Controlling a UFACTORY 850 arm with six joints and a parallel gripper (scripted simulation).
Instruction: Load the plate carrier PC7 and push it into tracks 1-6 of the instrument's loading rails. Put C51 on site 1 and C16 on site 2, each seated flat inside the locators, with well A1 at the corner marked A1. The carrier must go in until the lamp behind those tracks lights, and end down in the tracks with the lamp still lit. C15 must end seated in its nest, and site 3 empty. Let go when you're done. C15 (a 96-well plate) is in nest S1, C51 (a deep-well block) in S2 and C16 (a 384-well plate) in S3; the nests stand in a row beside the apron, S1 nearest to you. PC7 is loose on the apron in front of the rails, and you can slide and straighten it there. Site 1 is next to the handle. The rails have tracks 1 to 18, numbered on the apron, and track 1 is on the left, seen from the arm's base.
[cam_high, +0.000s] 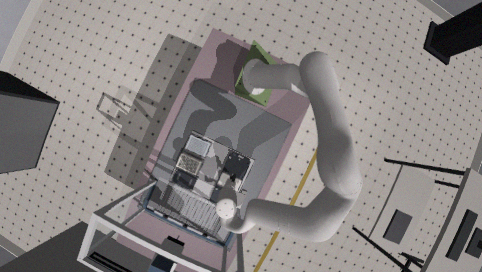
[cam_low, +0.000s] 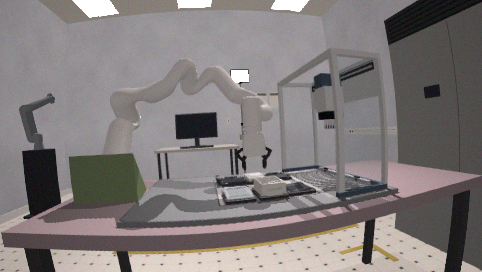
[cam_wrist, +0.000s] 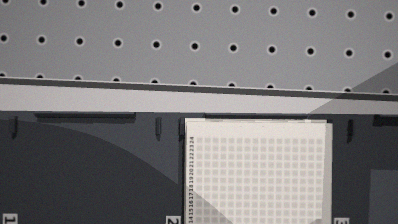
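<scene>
Right now the dark carrier PC7 is 50 mm below my hand and 10 mm behind it. The rest, counted from my hand: nest S3: 250 mm to the right, 100 mm ahead, 60 mm below; then pipetting head: 330 mm ahead, 280 mm above, 130 mm to the right; then nest S2: 260 mm to the right, 60 mm below, 10 mm behind.
</scene>
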